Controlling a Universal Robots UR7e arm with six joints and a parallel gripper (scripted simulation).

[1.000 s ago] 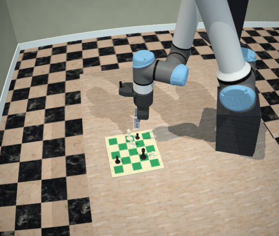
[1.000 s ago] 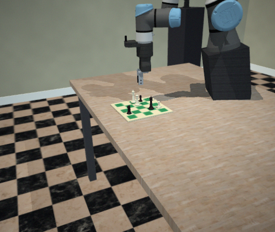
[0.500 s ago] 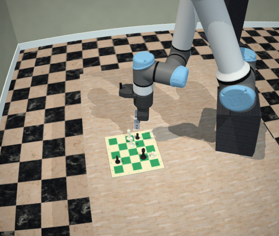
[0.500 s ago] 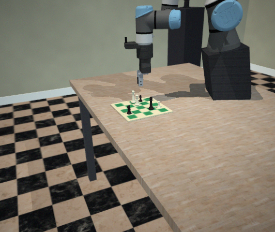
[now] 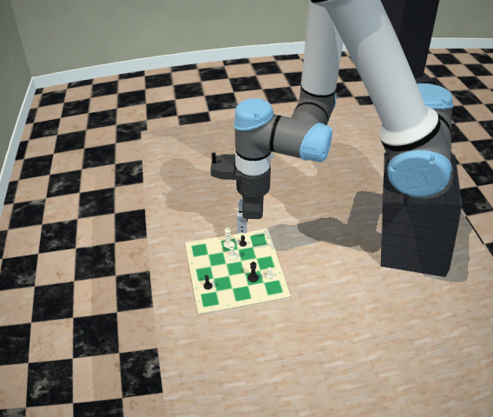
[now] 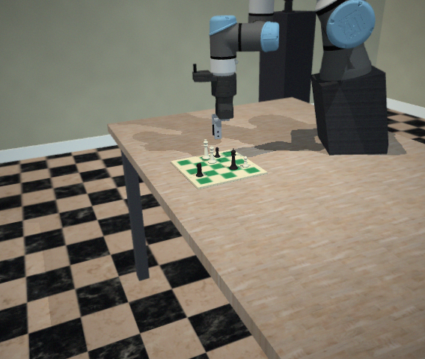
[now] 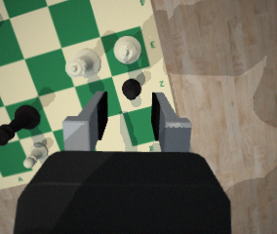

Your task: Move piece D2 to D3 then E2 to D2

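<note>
The tall white piece lies 30 mm ahead of my hand, 10 mm to the right of it and 50 mm below it. The rest, counted from my hand: black pawn 70 mm below; then green-and-cream board 50 mm ahead, 60 mm to the left, 90 mm below; then small white piece 20 mm behind, 120 mm to the left, 70 mm below.
</note>
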